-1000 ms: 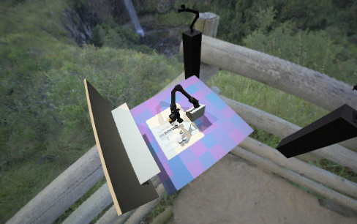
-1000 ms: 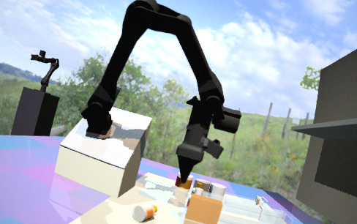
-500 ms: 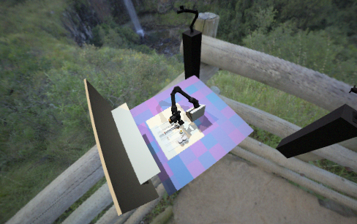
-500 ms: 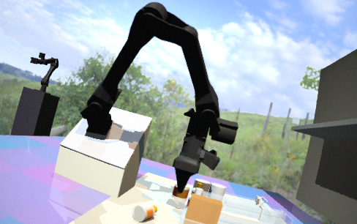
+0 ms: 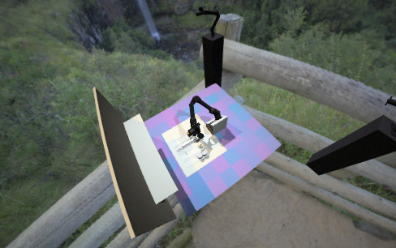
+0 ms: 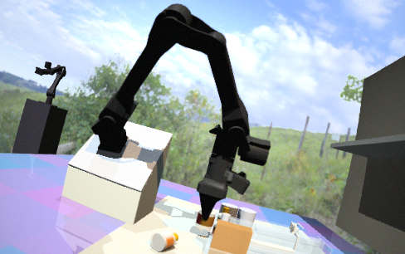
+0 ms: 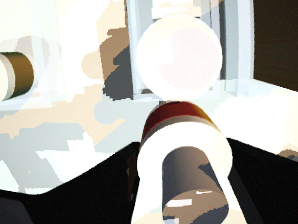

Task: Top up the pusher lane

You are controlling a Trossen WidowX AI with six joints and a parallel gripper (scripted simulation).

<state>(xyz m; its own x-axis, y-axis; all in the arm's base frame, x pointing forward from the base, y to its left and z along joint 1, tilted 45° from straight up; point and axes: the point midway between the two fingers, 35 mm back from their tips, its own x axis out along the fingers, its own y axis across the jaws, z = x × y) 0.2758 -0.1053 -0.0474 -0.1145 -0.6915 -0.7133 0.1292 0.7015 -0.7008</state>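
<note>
My gripper tip is now 6 cm short of the tan block, 9 cm to the left of it and 1 cm above it. The rest, counted from my gripper tip: clear lane: 20 cm ahead, 3 cm below.
</note>
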